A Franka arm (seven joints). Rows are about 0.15 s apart.
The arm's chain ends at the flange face. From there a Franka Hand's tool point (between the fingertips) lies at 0.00 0.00 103.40 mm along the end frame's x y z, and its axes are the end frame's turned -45 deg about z.
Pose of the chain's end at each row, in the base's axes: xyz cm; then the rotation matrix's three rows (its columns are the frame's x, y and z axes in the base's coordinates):
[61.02, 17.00, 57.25], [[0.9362, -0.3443, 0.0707], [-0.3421, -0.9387, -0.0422], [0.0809, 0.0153, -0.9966]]
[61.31, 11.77, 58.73], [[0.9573, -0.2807, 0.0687], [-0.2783, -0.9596, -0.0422], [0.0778, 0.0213, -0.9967]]
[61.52, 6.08, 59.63], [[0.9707, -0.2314, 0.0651], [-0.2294, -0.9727, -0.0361], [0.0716, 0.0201, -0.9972]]
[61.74, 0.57, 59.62], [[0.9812, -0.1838, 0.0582], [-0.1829, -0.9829, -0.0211], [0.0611, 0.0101, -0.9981]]
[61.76, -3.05, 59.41], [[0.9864, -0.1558, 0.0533], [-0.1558, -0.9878, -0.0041], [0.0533, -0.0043, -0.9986]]
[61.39, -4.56, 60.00], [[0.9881, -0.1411, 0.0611], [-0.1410, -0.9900, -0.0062], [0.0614, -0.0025, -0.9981]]
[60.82, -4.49, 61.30], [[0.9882, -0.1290, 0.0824], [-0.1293, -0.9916, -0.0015], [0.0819, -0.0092, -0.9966]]
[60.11, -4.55, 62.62], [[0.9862, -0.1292, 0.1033], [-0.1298, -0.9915, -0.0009], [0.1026, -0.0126, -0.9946]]
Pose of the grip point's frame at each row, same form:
[61.75, 16.56, 46.95], [[0.9055, 0.4185, 0.0707], [0.4219, -0.9057, -0.0422], [0.0464, 0.0680, -0.9966]]
[62.02, 11.33, 48.42], [[0.8754, 0.4784, 0.0687], [0.4818, -0.8753, -0.0422], [0.0400, 0.0701, -0.9967]]
[62.19, 5.71, 49.32], [[0.8500, 0.5228, 0.0651], [0.5256, -0.8500, -0.0361], [0.0364, 0.0648, -0.9972]]
[62.34, 0.35, 49.30], [[0.8238, 0.5638, 0.0582], [0.5657, -0.8243, -0.0211], [0.0361, 0.0503, -0.9981]]
[62.31, -3.09, 49.08], [[0.8077, 0.5873, 0.0533], [0.5883, -0.8086, -0.0041], [0.0407, 0.0346, -0.9986]]
[62.02, -4.62, 49.68], [[0.7985, 0.5989, 0.0611], [0.6003, -0.7997, -0.0062], [0.0452, 0.0416, -0.9981]]
[61.67, -4.51, 51.00], [[0.7900, 0.6075, 0.0824], [0.6097, -0.7926, -0.0015], [0.0644, 0.0514, -0.9966]]
[61.18, -4.56, 52.34], [[0.7887, 0.6060, 0.1033], [0.6093, -0.7929, -0.0009], [0.0815, 0.0636, -0.9946]]

